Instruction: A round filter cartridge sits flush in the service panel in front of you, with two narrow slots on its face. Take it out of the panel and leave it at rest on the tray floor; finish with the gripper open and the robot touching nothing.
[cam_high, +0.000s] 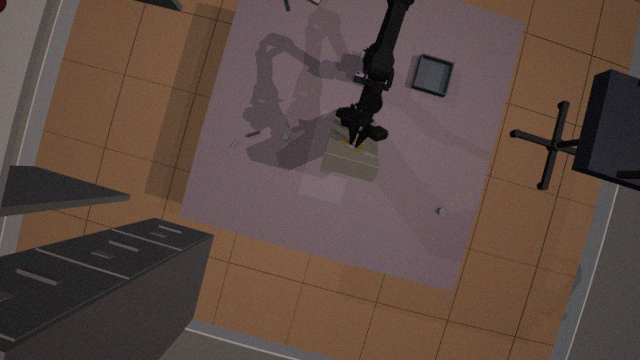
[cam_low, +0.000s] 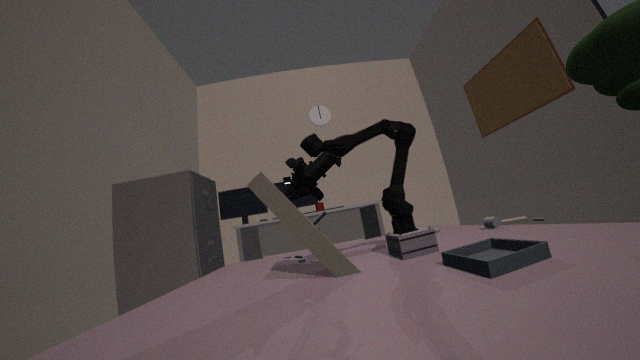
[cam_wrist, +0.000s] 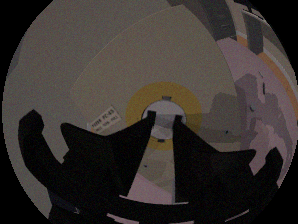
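The round filter cartridge lies 10 mm below my gripper tip and 10 mm ahead of it. Round my gripper tip: grey tray (390 mm behind, 350 mm to the left, 250 mm below); then service panel (80 mm below, 30 mm behind, 10 mm to the left).
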